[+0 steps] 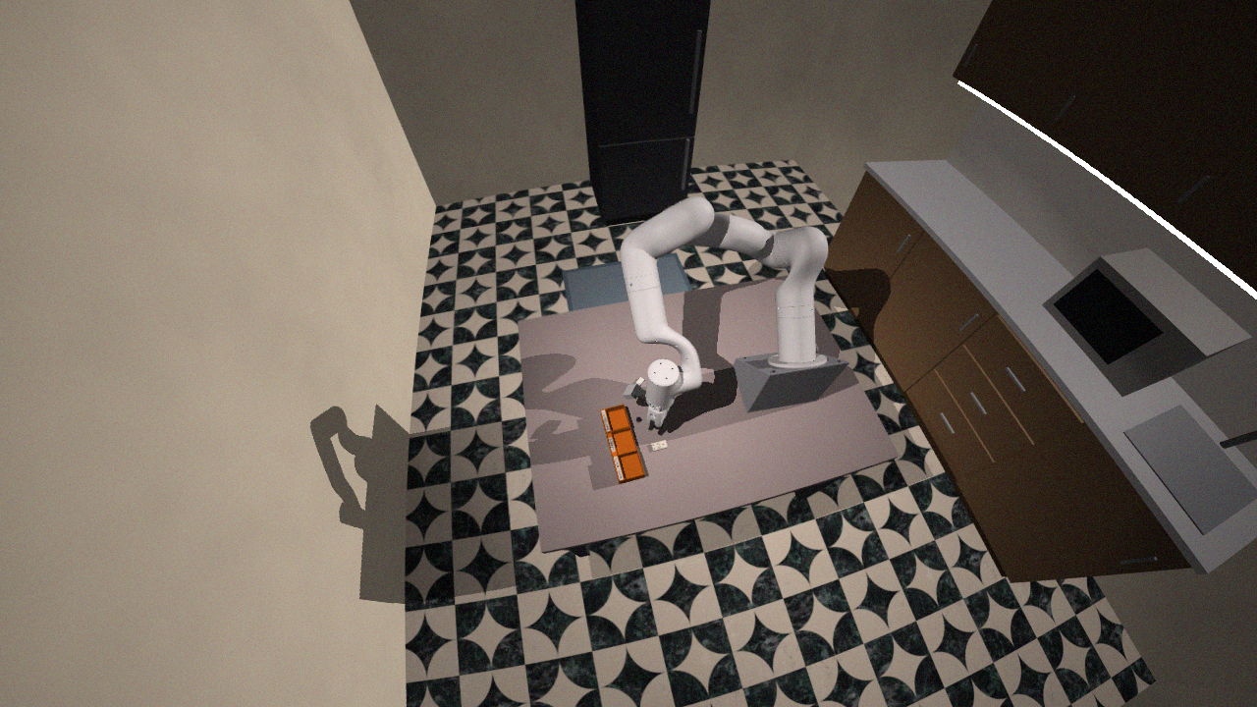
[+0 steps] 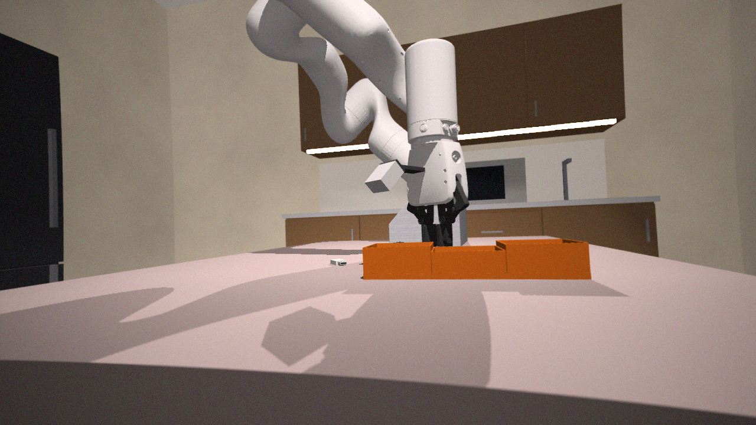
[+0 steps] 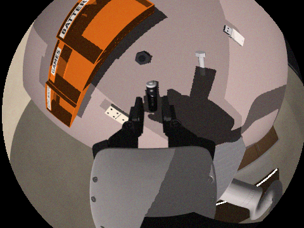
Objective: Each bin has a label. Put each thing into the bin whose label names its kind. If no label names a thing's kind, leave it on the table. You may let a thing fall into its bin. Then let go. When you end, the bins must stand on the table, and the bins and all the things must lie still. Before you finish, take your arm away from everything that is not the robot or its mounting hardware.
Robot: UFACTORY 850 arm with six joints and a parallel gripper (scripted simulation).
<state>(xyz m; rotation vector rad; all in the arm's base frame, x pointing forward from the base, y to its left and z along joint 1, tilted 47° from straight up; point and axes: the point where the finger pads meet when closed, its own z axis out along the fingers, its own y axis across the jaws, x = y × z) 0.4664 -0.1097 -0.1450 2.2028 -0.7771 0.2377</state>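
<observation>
Right now the black battery is 40 mm below my hand. Also, from my hand: silver bolt (90 mm to the right, 40 mm below, 10 mm ahead); then black nut (50 mm ahead, 40 mm below, 30 mm to the right); then white domino (80 mm to the left, 40 mm below, 10 mm ahead).
</observation>
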